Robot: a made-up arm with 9 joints. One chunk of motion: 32 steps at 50 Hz.
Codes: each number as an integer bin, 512 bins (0 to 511) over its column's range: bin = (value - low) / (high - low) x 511, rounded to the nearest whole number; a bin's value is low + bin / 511 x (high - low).
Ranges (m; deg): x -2.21..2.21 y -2.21..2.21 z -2.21..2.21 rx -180..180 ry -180..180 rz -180..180
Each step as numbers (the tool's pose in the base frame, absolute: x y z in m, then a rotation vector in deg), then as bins.
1 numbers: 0.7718 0.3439 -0.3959 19.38 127.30 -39.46
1 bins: 345 295 210 283 436 199
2 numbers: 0.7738 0.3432 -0.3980 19.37 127.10 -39.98
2 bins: 345 295 209 283 436 199
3 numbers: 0.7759 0.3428 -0.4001 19.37 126.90 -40.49
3 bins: 345 295 209 283 436 198
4 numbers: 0.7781 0.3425 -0.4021 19.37 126.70 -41.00
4 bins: 345 295 209 283 435 197
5 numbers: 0.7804 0.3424 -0.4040 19.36 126.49 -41.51
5 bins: 346 295 209 283 435 197
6 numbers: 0.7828 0.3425 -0.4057 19.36 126.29 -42.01
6 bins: 346 295 209 283 435 196
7 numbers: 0.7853 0.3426 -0.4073 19.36 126.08 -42.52
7 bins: 346 295 208 283 434 195
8 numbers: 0.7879 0.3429 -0.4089 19.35 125.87 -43.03
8 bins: 347 295 208 283 434 194
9 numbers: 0.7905 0.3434 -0.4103 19.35 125.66 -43.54
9 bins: 347 295 208 283 434 194
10 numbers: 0.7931 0.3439 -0.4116 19.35 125.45 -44.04
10 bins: 347 295 208 283 434 193
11 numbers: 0.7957 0.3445 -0.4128 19.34 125.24 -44.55
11 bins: 347 295 208 283 433 192
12 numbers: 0.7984 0.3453 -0.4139 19.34 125.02 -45.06
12 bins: 348 295 208 283 433 192
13 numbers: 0.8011 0.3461 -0.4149 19.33 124.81 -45.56
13 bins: 348 296 208 283 433 191
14 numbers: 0.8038 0.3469 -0.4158 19.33 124.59 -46.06
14 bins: 348 296 207 283 432 190
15 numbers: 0.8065 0.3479 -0.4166 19.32 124.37 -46.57
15 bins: 349 296 207 283 432 189
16 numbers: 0.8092 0.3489 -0.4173 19.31 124.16 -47.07
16 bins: 349 296 207 283 432 189
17 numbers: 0.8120 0.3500 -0.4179 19.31 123.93 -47.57
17 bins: 349 296 207 283 431 188
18 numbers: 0.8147 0.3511 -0.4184 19.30 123.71 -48.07
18 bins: 350 296 207 283 431 187
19 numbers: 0.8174 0.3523 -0.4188 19.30 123.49 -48.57
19 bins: 350 296 207 283 431 187
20 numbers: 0.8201 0.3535 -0.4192 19.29 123.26 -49.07
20 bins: 350 296 207 283 430 186
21 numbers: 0.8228 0.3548 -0.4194 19.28 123.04 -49.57
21 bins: 351 297 207 283 430 185
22 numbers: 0.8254 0.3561 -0.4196 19.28 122.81 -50.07
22 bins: 351 297 207 283 430 184
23 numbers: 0.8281 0.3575 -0.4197 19.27 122.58 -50.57
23 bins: 351 297 207 283 429 184
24 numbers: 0.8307 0.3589 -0.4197 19.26 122.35 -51.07
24 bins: 352 297 207 283 429 183
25 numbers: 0.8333 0.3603 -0.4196 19.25 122.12 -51.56
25 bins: 352 297 207 283 429 182
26 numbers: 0.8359 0.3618 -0.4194 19.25 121.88 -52.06
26 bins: 352 297 207 283 429 182
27 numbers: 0.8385 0.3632 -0.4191 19.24 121.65 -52.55
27 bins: 352 297 207 283 428 181
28 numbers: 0.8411 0.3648 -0.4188 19.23 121.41 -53.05
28 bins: 353 298 207 283 428 180
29 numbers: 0.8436 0.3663 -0.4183 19.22 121.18 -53.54
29 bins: 353 298 207 283 428 180
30 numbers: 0.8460 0.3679 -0.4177 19.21 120.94 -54.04
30 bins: 353 298 207 283 427 179
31 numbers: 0.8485 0.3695 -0.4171 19.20 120.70 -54.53
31 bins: 354 298 207 283 427 178
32 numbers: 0.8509 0.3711 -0.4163 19.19 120.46 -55.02
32 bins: 354 298 207 283 426 177
